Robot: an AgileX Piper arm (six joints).
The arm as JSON. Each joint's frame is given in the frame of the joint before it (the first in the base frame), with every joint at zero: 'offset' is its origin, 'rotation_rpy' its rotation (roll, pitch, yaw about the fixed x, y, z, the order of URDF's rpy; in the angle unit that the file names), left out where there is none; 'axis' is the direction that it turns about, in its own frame. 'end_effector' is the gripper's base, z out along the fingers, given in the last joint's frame.
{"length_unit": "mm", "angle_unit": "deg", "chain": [
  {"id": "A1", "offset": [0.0, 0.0, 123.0], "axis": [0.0, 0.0, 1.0]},
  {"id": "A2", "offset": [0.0, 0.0, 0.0], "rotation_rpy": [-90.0, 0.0, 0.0], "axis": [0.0, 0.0, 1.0]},
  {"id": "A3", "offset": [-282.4, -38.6, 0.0], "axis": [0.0, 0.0, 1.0]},
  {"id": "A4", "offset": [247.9, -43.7, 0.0], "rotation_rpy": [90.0, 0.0, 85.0], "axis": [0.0, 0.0, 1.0]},
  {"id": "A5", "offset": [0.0, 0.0, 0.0], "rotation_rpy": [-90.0, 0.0, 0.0], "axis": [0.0, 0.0, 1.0]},
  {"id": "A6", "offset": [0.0, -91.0, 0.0], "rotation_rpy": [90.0, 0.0, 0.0], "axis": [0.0, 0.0, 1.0]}
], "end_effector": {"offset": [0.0, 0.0, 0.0]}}
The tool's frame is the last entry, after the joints.
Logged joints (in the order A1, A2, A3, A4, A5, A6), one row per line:
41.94 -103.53 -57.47 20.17 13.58 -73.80
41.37 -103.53 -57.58 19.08 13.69 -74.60
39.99 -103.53 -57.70 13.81 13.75 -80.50
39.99 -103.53 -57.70 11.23 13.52 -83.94
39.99 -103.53 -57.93 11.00 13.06 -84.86
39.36 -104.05 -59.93 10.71 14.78 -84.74
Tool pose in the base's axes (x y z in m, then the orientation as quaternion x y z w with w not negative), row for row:
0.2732 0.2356 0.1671 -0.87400 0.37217 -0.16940 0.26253
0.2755 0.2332 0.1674 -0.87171 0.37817 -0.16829 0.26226
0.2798 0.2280 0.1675 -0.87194 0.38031 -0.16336 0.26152
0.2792 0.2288 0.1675 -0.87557 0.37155 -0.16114 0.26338
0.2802 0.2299 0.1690 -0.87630 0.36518 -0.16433 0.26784
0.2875 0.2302 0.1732 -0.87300 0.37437 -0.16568 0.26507
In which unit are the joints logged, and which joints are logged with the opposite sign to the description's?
The joints are logged in degrees. Opposite sign: A2, A4.
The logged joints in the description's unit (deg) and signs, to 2 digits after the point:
41.94 103.53 -57.47 -20.17 13.58 -73.80
41.37 103.53 -57.58 -19.08 13.69 -74.60
39.99 103.53 -57.70 -13.81 13.75 -80.50
39.99 103.53 -57.70 -11.23 13.52 -83.94
39.99 103.53 -57.93 -11.00 13.06 -84.86
39.36 104.05 -59.93 -10.71 14.78 -84.74

